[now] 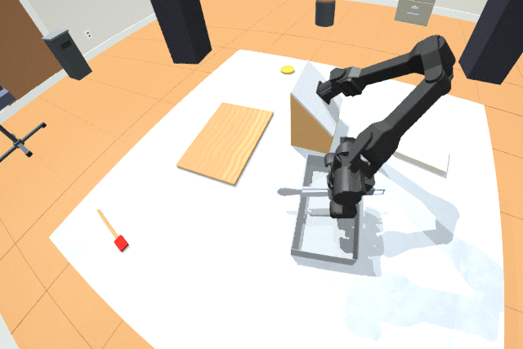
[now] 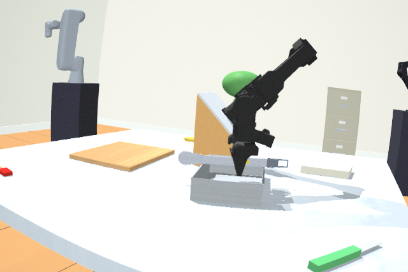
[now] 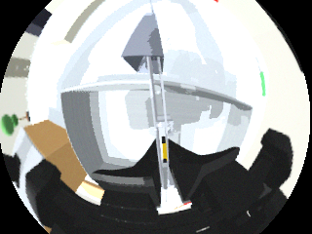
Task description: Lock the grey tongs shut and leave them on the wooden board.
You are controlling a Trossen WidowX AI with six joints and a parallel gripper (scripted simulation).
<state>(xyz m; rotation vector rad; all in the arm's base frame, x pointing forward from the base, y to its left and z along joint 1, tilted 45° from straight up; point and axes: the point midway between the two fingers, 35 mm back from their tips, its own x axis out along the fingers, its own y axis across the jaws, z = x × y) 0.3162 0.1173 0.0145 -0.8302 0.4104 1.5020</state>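
Now: gripper tip 20 mm short of the grey roasting tin and 10 mm to the left of it. Round my gripper tip: cream block: 280 mm to the left, 270 mm behind, 20 mm below; wooden board: 420 mm to the right, 170 mm behind, 20 mm below.
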